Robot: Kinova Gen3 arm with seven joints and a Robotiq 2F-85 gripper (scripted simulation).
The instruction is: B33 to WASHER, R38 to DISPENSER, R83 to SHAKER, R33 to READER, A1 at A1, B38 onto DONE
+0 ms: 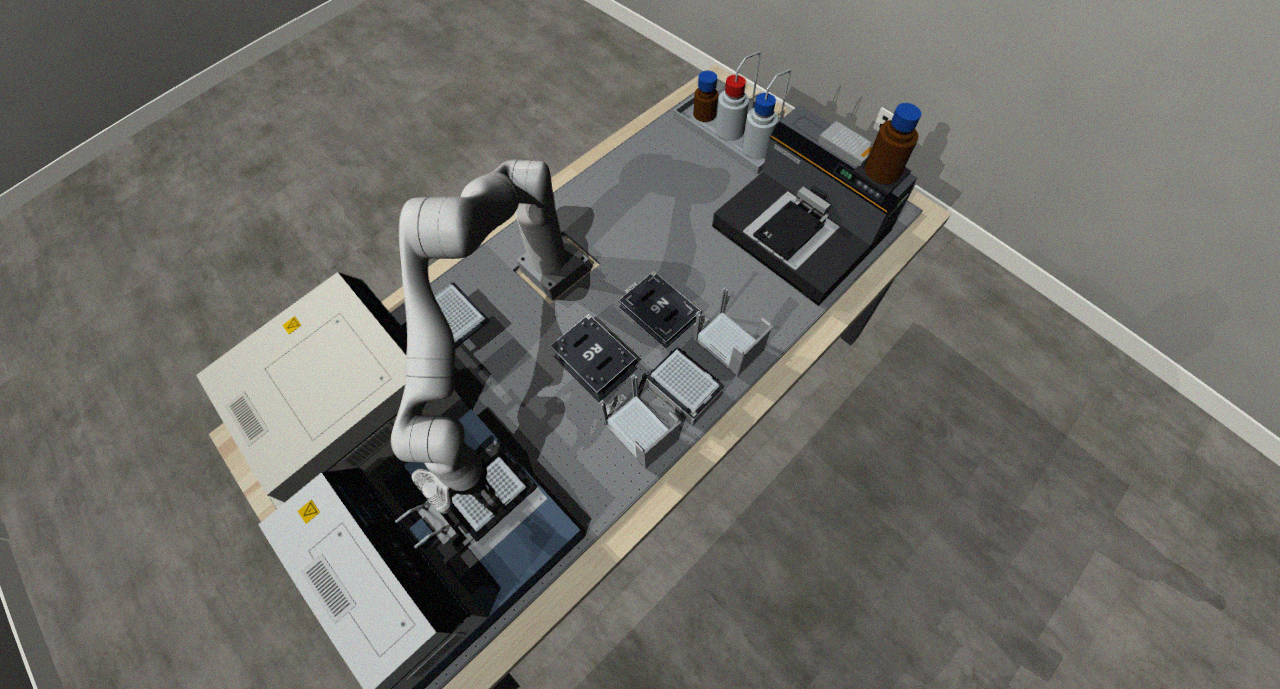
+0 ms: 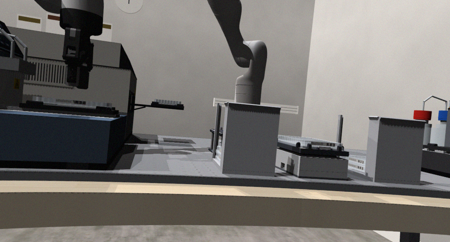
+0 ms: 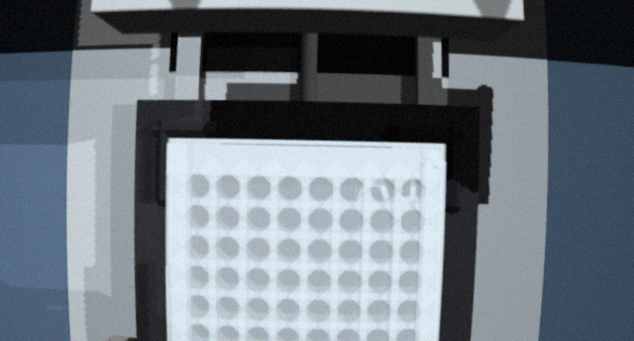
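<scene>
Now: the plate R38 4 cm below my hand. From my hand the other things lie so: washer manifold: 10 cm to the right, 2 cm above; then RG nest: 37 cm to the left, 9 cm behind, 8 cm below; then plate B38: 33 cm to the left, 11 cm below, 11 cm ahead.
</scene>
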